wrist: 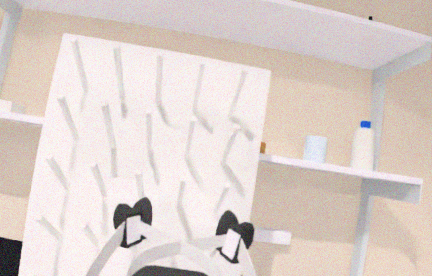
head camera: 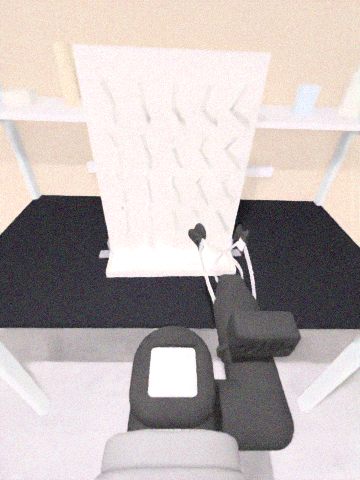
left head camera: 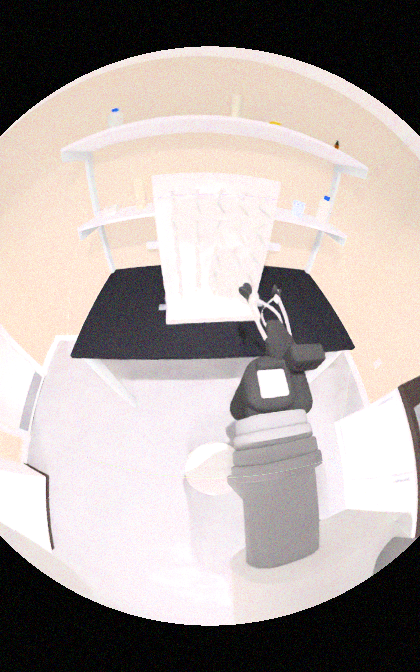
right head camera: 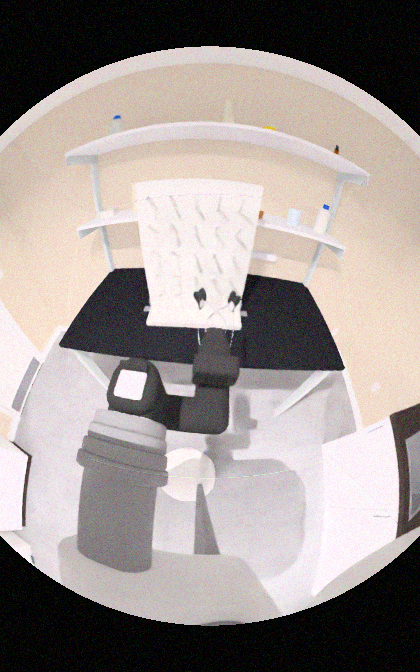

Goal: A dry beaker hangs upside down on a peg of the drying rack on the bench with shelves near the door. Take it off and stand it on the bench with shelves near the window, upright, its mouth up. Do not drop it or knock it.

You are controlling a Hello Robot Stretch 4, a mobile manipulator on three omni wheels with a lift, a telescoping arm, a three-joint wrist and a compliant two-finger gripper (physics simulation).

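Places are measured from the robot's base along level axes (x up, y left, z back), in centimetres.
Pixels of known places: gripper, fingertip midpoint: [wrist: 185, 220] [head camera: 217, 227].
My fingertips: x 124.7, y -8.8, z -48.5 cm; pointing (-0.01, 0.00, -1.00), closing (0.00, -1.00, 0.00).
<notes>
Ahead of a thing's pixels: the offset from my fingertips to its middle. "*": to the spot under its first point. Level surfaces: height alone.
The white drying rack {* dx +24.9, dy +10.3, dz -31.2 cm} [head camera: 170, 62] [left head camera: 215, 183] [right head camera: 200, 188] [wrist: 140, 57] stands on the black-topped bench {dx -36.0 cm} [head camera: 50, 270] [left head camera: 125, 315] [right head camera: 107, 310], its board covered in rows of pegs. My gripper [head camera: 219, 234] [left head camera: 260, 289] [right head camera: 217, 298] [wrist: 185, 220] is open, its two dark fingertips apart in front of the rack's lower right part. In the head camera view the fingers are over the bench, close to the board. The clear beaker cannot be made out against the white board; the gripper's linkage covers part of that area. The bench near the window is not identifiable.
The lower shelf [head camera: 45, 109] [wrist: 340, 170] runs behind the rack. It bears a pale blue cup {* dx +14.7, dy -37.5, dz -59.1 cm} [head camera: 305, 99] [wrist: 315, 148] and a white bottle with a blue cap [right head camera: 323, 220] [wrist: 363, 149]. The upper shelf [left head camera: 200, 124] [right head camera: 200, 130] is above. A white cabinet [right head camera: 362, 475] stands at the right.
</notes>
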